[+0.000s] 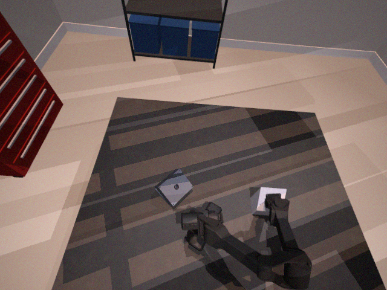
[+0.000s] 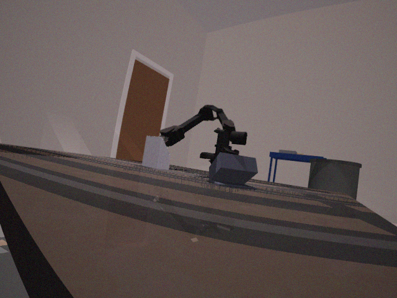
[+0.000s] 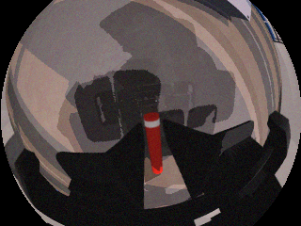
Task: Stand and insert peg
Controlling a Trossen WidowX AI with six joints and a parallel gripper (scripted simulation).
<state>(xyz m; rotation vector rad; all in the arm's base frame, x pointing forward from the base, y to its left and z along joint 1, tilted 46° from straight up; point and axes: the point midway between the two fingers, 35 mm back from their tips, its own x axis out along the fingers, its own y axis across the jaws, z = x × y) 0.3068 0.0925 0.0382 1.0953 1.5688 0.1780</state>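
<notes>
The red peg is 1 cm to the left of my gripper tip and 1 cm behind it. From my gripper tip the other things lie so: sloped grey panel (18 cm to the right, 13 cm ahead, 5 cm above).
</notes>
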